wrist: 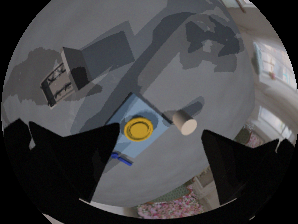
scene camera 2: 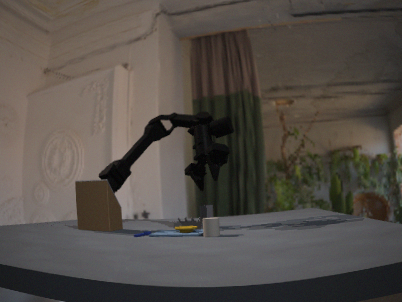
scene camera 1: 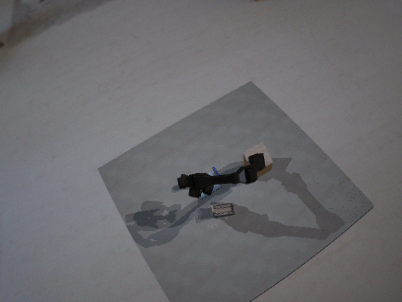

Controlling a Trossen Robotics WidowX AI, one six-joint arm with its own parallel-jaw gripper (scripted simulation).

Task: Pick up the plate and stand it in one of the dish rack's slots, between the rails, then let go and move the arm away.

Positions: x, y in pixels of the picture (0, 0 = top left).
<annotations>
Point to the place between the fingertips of my gripper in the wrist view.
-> At 162, 131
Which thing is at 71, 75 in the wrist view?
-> A dish rack.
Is my gripper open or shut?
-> Open.
</annotations>
